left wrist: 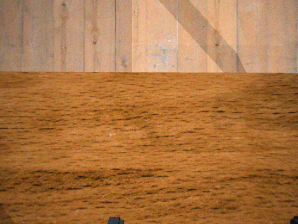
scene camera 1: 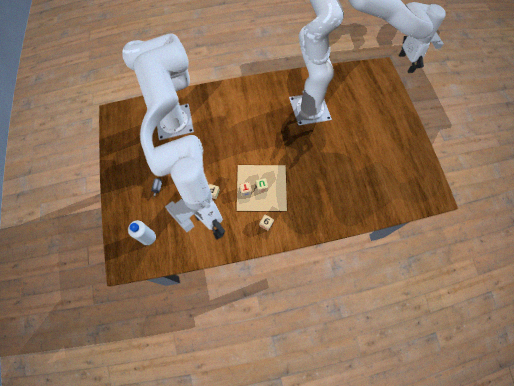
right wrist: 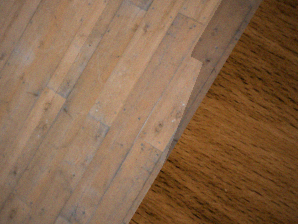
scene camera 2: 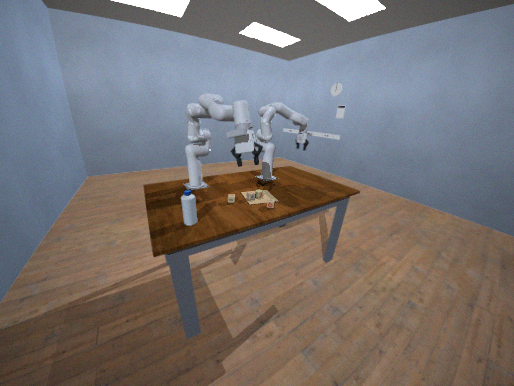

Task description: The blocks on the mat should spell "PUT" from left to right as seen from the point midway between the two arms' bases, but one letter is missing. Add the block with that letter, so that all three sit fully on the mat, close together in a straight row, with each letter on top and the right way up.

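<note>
A pale mat (scene camera 1: 274,199) is visible. In the left wrist view the mat is out of frame; in the right wrist view the mat is out of frame as well.
</note>
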